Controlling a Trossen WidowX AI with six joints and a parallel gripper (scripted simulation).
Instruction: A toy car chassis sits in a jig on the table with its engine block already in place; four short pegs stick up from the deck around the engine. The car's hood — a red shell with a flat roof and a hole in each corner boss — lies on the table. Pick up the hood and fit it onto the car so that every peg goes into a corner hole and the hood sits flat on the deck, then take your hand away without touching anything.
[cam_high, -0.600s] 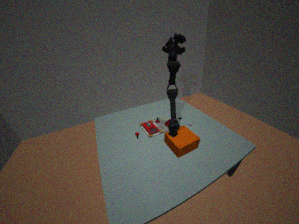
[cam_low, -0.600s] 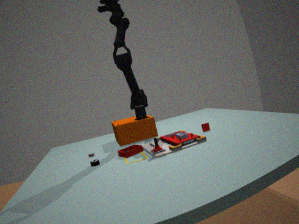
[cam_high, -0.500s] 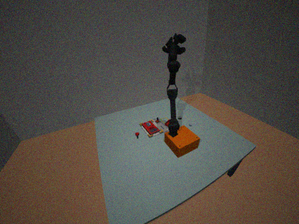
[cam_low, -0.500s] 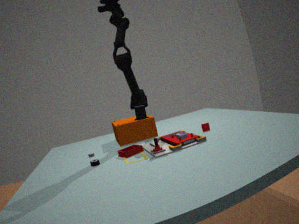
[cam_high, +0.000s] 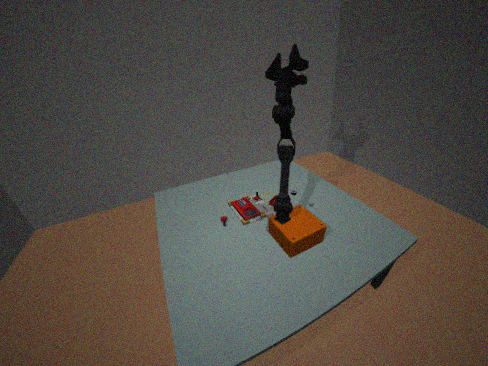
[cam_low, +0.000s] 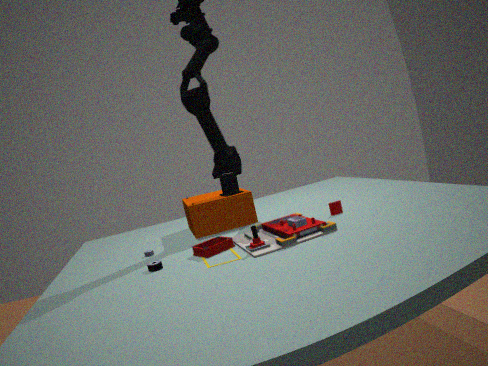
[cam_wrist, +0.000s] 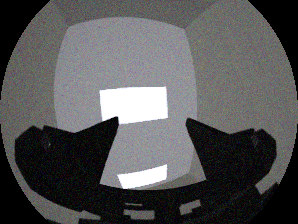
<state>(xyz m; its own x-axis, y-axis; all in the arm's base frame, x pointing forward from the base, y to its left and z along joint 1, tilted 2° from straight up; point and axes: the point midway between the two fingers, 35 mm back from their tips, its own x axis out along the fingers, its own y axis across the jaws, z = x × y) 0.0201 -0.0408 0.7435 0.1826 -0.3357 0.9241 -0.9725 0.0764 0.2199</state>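
Right now the red hood is 18 cm ahead of my gripper tip, 14 cm to the right of it and 87 cm below it.
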